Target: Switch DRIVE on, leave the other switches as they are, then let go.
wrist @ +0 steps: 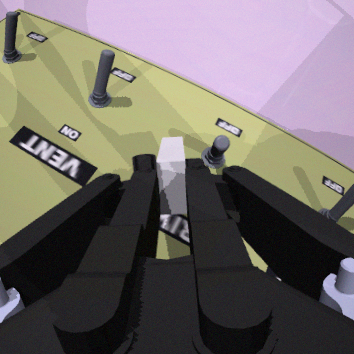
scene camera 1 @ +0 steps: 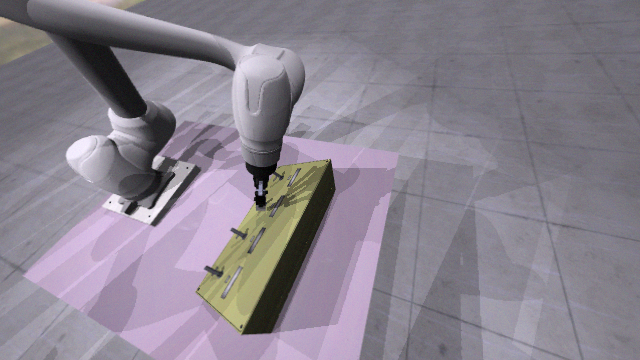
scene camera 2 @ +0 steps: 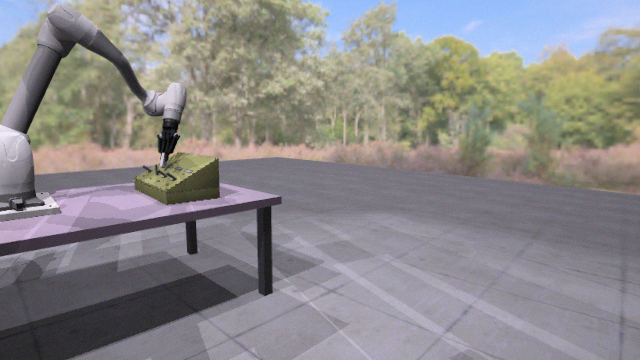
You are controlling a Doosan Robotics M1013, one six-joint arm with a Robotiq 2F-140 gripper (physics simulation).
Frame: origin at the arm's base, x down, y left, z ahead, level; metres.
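Seen in the pictures: gripper, fingertip midpoint: (wrist: 173, 155) (scene camera 1: 260, 208) (scene camera 2: 162, 167); arm's base, link origin: (scene camera 1: 148, 188) (scene camera 2: 13, 204).
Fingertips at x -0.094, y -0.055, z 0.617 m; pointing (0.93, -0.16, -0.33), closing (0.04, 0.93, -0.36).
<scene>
Pixels of each thing's middle, then the offset from my fingertips to it. "spot": a spot on its surface instead. Level surfaces: height alone.
- DRIVE label, body centre: (wrist: 176, 225) (scene camera 1: 277, 205) dx +0.001, dy +0.019, dz +0.050 m
- DRIVE lever, surface spot: (wrist: 220, 145) spot: dx -0.014, dy +0.032, dz -0.016 m
- VENT lever, body centre: (wrist: 102, 74) (scene camera 1: 237, 232) dx +0.015, dy -0.084, dz -0.052 m
- VENT, body centre: (wrist: 10, 33) (scene camera 1: 212, 270) dx +0.015, dy -0.202, dz -0.074 m
- far end, surface spot: (wrist: 342, 202) (scene camera 1: 275, 174) spot: dx +0.012, dy +0.148, dz -0.008 m
- pink-topped table, surface height: dx +0.129 m
The olive sloped switch box (scene camera 1: 300, 200) (scene camera 2: 205, 175) (wrist: 30, 100) carries a row of dark levers. The DRIVE label (scene camera 1: 277, 206) (wrist: 175, 229) is partly covered by my fingers in the wrist view. The DRIVE lever (wrist: 220, 145) looks short there, seen nearly end-on below its OFF mark (wrist: 228, 127); I cannot tell its exact position. The VENT lever (scene camera 1: 239, 233) (wrist: 102, 77) leans toward OFF. My gripper (scene camera 1: 260, 206) (scene camera 2: 163, 163) (wrist: 173, 155) is shut and empty, its pale tips low over the panel, just left of the DRIVE lever in the wrist view. Contact is unclear.
Two other levers lean toward OFF: the end lever beyond VENT (scene camera 1: 213, 271) (wrist: 11, 37) and the one at the far end (scene camera 1: 278, 176) (wrist: 342, 202). The box stands on the pink-topped table (scene camera 1: 165, 320) (scene camera 2: 240, 197). The arm's base plate (scene camera 1: 150, 215) (scene camera 2: 47, 204) is beside it.
</scene>
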